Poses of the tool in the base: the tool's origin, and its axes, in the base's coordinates. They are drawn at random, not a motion.
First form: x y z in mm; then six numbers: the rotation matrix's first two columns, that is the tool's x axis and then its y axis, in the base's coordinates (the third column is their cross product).
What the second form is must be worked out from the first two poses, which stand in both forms.
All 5 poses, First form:
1: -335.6 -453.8 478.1 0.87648 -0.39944 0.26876 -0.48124 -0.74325 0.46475
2: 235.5 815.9 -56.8 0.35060 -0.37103 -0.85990 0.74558 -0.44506 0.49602
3: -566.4 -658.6 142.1 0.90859 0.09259 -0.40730 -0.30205 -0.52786 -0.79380
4: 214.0 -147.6 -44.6 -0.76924 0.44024 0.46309 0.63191 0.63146 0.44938
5: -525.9 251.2 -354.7 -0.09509 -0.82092 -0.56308 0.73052 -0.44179 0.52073
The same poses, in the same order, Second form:
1: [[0.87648 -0.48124 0.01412 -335.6], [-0.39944 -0.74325 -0.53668 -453.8], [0.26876 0.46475 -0.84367 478.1], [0 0 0 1]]
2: [[0.35060 0.74558 -0.56675 235.5], [-0.37103 -0.44506 -0.81503 815.9], [-0.85990 0.49602 0.12059 -56.8], [0 0 0 1]]
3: [[0.90859 -0.30205 -0.28850 -566.4], [0.09259 -0.52786 0.84426 -658.6], [-0.40730 -0.79380 -0.45164 142.1], [0 0 0 1]]
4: [[-0.76924 0.63191 -0.09459 214.0], [0.44024 0.63146 0.63831 -147.6], [0.46309 0.44938 -0.76394 -44.6], [0 0 0 1]]
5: [[-0.09509 0.73052 -0.67624 -525.9], [-0.82092 -0.44179 -0.36182 251.2], [-0.56308 0.52073 0.64171 -354.7], [0 0 0 1]]
